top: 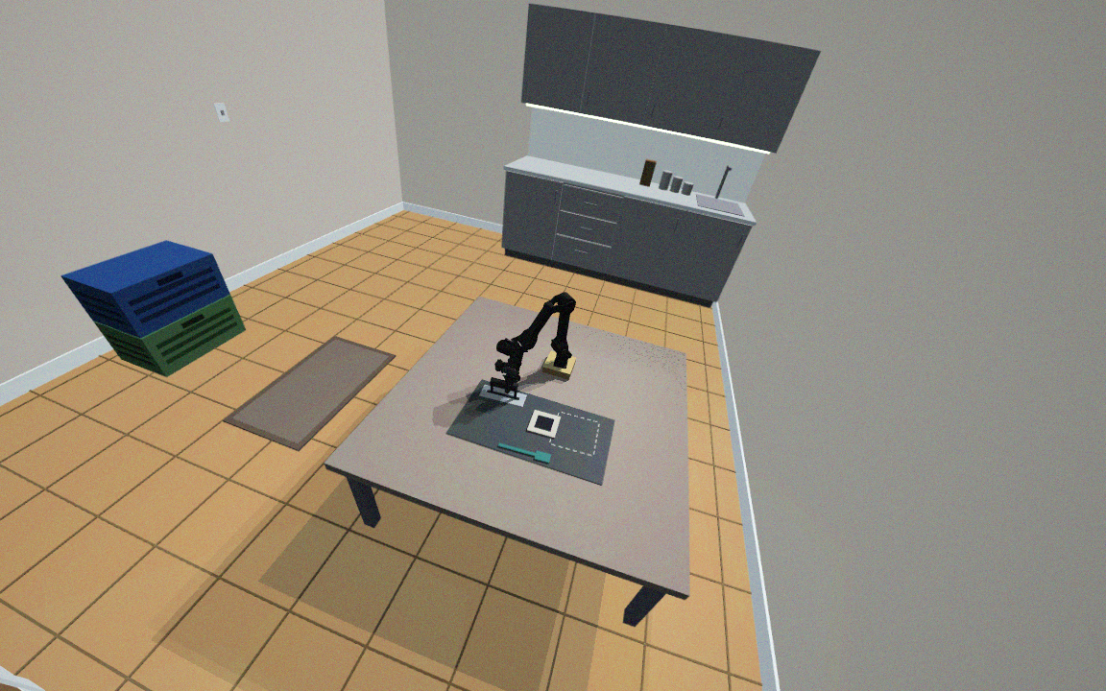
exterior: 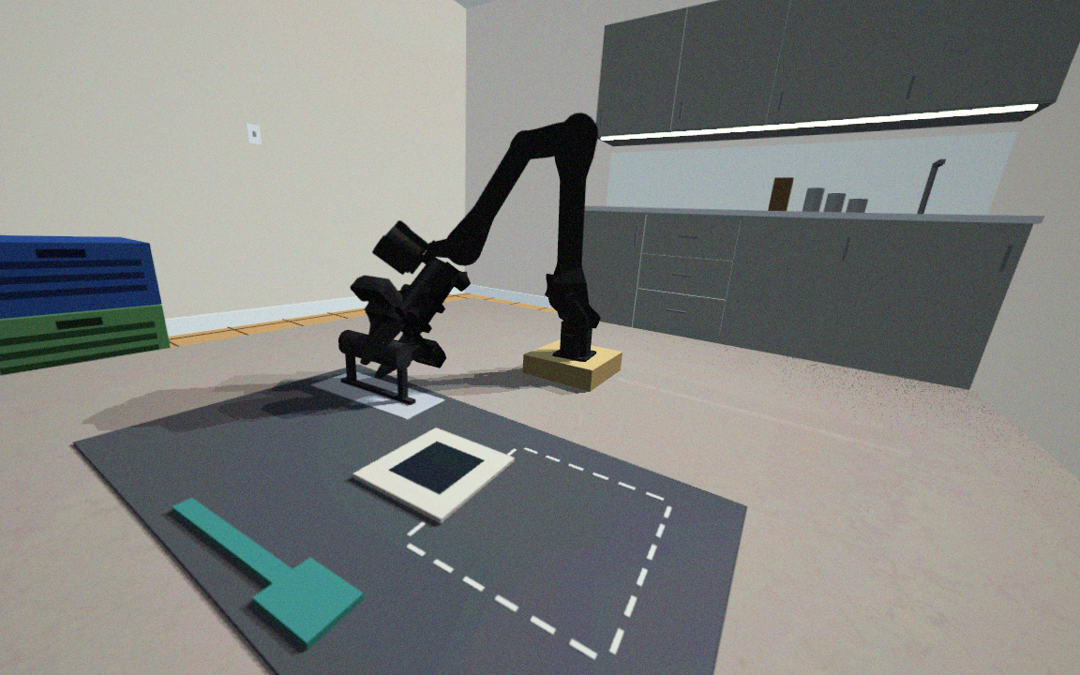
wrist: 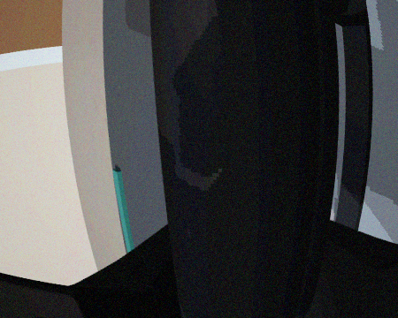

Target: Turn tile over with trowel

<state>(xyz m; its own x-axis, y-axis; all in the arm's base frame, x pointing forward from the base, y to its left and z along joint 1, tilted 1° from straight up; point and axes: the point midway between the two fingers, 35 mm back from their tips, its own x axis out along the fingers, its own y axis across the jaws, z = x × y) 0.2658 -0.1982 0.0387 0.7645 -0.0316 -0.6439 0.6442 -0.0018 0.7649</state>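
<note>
The dark mat is 110 mm ahead of my gripper tip, 160 mm to the left of it and 70 mm below it. The rest, counted from my gripper tip: cream tile (80 mm ahead, 190 mm to the left, 40 mm below); then teal trowel (250 mm ahead, 160 mm to the left, 40 mm below).
</note>
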